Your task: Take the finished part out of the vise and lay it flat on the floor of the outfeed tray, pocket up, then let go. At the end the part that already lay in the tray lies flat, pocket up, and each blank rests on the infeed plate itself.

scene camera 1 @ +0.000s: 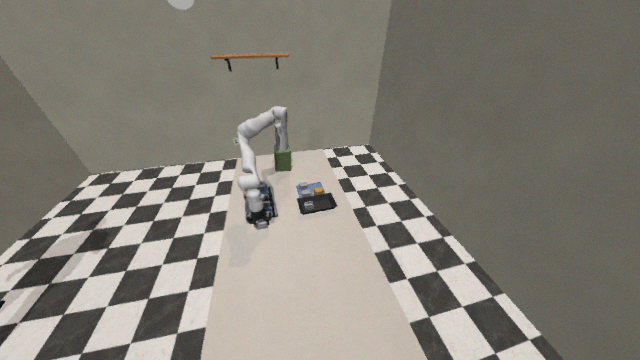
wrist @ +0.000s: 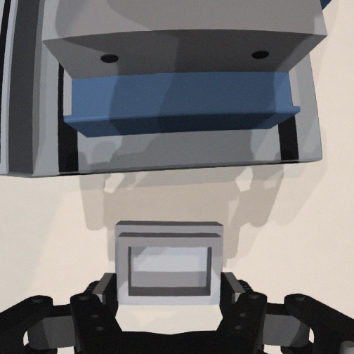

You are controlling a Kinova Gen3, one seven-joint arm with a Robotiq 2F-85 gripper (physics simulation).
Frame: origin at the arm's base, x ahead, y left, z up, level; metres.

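Seen in the pictures: gripper, fingertip midpoint: [scene camera 1: 262,226]; arm's base at its link origin: [scene camera 1: 282,148].
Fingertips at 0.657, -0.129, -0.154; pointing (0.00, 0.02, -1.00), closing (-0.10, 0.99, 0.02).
Observation:
Pixels of each thing's top centre, then the offset from my fingertips to it, as dx, dy, dz. "spot": a spot on its surface instead. Level surfaces: height alone.
- finished part at its top centre: [scene camera 1: 261,221] -0.016, -0.001, +0.019
- vise at its top centre: [scene camera 1: 258,192] -0.218, -0.028, +0.077
- black outfeed tray at a spot on its surface: [scene camera 1: 325,203] spot: -0.149, +0.403, -0.010
- grey part at its top centre: [scene camera 1: 308,203] -0.130, +0.291, +0.025
- blue infeed plate at its top centre: [scene camera 1: 310,190] -0.301, +0.321, -0.014
- orange-yellow block at its top centre: [scene camera 1: 318,189] -0.262, +0.372, +0.022
- beige table at its surface level: dz -0.022
The finished part [scene camera 1: 262,225] [wrist: 170,270] is a light grey block with a rectangular pocket facing the wrist camera. My gripper [scene camera 1: 259,219] [wrist: 168,289] is shut on it, with one finger on each side, and holds it above the table just beyond the vise's end. The vise [scene camera 1: 273,202] [wrist: 175,95], grey and blue, is partly hidden by the arm in the scene view. The black outfeed tray [scene camera 1: 325,203] holds another grey part [scene camera 1: 309,205] near its left end; it looks flat. Grey blanks [scene camera 1: 303,185] [scene camera 1: 306,192] are at the blue infeed plate [scene camera 1: 314,185]; their exact seating is too small to tell.
An orange-yellow block [scene camera 1: 318,191] is at the infeed plate's front right, close behind the tray. The green arm base [scene camera 1: 283,159] stands at the back of the beige table [scene camera 1: 310,270]. An orange bar [scene camera 1: 250,56] is mounted on the back wall.

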